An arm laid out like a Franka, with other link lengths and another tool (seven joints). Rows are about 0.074 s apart.
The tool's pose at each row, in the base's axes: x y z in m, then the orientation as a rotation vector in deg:
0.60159 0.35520 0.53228 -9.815 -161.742 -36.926
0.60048 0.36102 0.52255 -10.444 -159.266 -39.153
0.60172 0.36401 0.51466 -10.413 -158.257 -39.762
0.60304 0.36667 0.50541 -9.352 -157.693 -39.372
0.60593 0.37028 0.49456 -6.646 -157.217 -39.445
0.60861 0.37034 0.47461 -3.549 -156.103 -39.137
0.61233 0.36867 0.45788 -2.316 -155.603 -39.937
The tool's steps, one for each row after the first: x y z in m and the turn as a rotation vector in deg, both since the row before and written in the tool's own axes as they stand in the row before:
-0.00109 0.00102 0.01129 -1.816 1.854 0.713
-0.00331 -0.00058 0.00784 -0.520 0.858 0.145
-0.00394 -0.00152 0.00875 0.312 0.831 -0.489
-0.00601 -0.00109 0.01009 0.184 1.004 -1.673
-0.00883 -0.00847 0.01598 0.401 1.717 -1.745
-0.00891 -0.00858 0.01198 -0.473 0.544 -0.848

